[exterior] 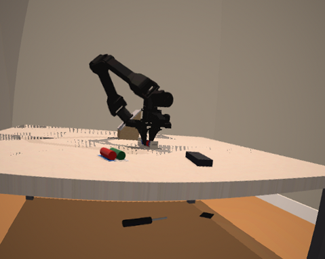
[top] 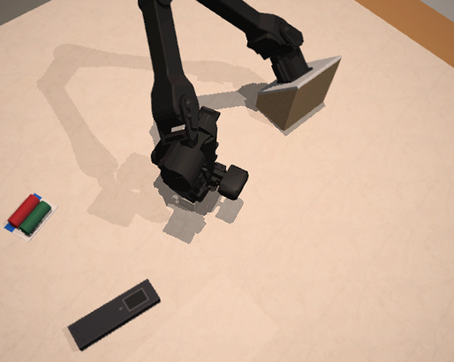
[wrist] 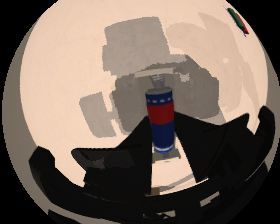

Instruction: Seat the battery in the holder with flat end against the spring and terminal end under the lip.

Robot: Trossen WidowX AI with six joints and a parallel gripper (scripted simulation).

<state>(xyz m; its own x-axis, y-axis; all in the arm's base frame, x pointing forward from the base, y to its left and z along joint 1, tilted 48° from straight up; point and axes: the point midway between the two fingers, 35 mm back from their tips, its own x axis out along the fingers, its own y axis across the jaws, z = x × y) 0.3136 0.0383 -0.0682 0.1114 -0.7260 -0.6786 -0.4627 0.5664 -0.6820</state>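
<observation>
Right now my gripper tip is 1 cm below the battery. From my gripper tip the other things lie so: flat black box: 27 cm ahead, 13 cm to the left, 1 cm above; then screwdriver: 30 cm ahead, 1 cm to the right, 20 cm below; then white card: 31 cm ahead, 13 cm to the right.
</observation>
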